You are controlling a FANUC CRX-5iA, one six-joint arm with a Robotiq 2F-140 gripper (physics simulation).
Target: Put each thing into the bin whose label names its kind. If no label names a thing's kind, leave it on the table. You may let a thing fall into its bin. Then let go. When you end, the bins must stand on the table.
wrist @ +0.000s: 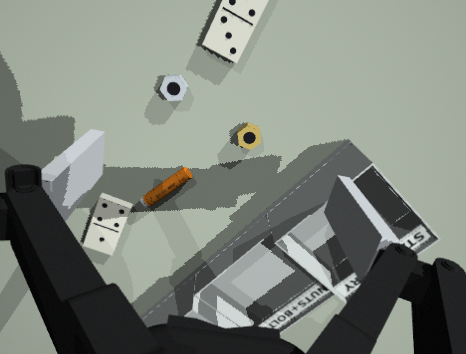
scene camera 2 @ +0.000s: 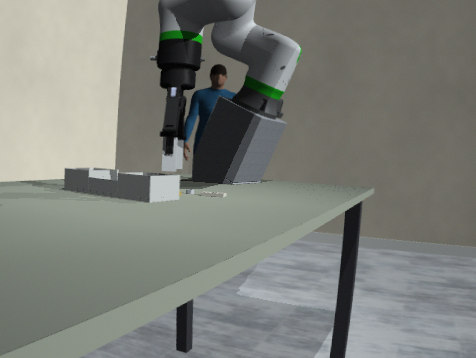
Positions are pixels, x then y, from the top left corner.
Labels:
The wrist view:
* my gripper: 221, 174
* white domino: 111, 213
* orange battery: 183, 175

